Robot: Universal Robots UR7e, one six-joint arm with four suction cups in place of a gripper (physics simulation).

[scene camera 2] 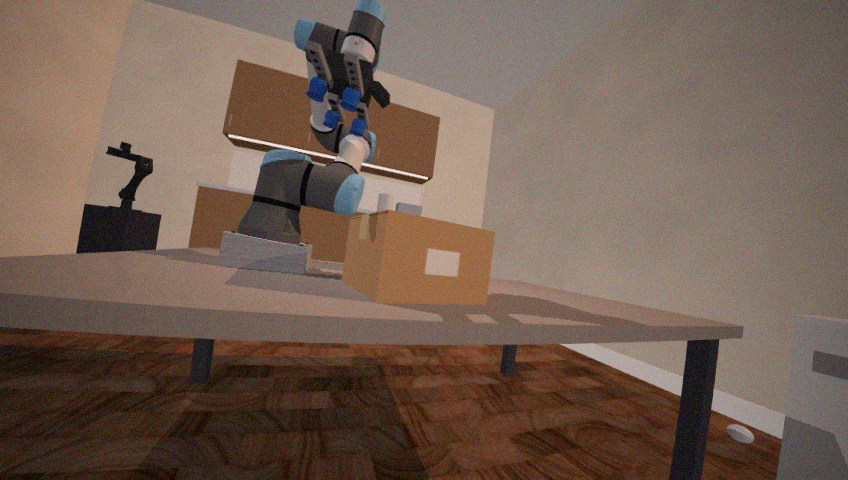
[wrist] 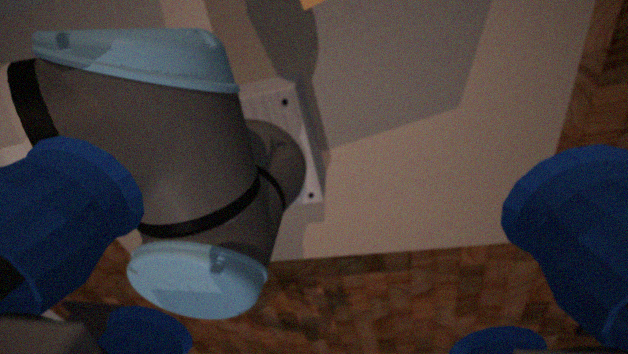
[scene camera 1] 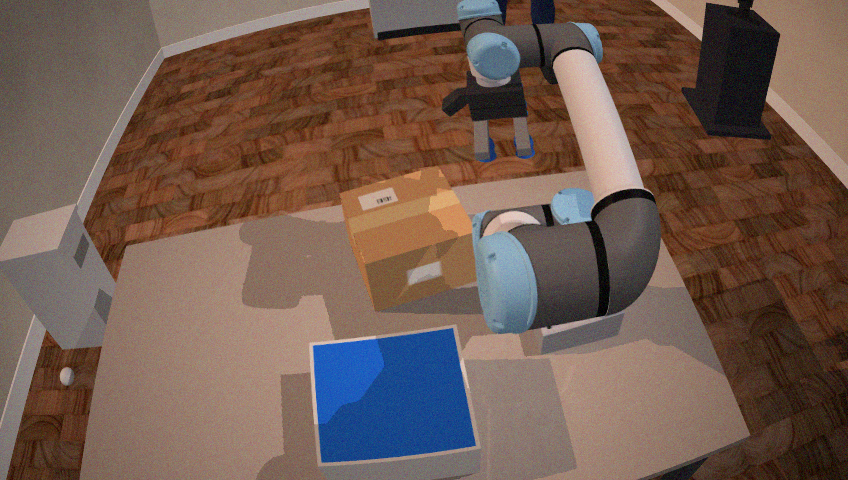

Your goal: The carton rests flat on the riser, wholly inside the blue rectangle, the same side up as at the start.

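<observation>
The brown carton [scene camera 1: 410, 228] [scene camera 2: 428, 255] sits flat on the table, behind the riser in scene camera 1. Its upper face shows a tape band and a barcode label; a side face shows a pale label. An orange corner of the carton [wrist: 311, 4] shows at the top of the wrist view. The white riser [scene camera 1: 404, 466] stands near the front, with the blue rectangle [scene camera 1: 404, 398] on top and nothing on it. The riser does not show in scene camera 2. My gripper [scene camera 1: 504, 153] [scene camera 2: 339, 108] [wrist: 320, 270] is open, its four blue cups bare, high above and apart from the carton.
My arm's elbow [scene camera 1: 624, 255] reaches over the table [scene camera 1: 196, 356] [scene camera 2: 148, 297] beside the carton. The arm's base plate [scene camera 1: 580, 333] [scene camera 2: 264, 252] [wrist: 311, 170] stands to the right of the carton in scene camera 1. A pale box [scene camera 1: 53, 279] [scene camera 2: 818, 386] and a black pedestal [scene camera 1: 734, 71] [scene camera 2: 119, 228] stand off the table.
</observation>
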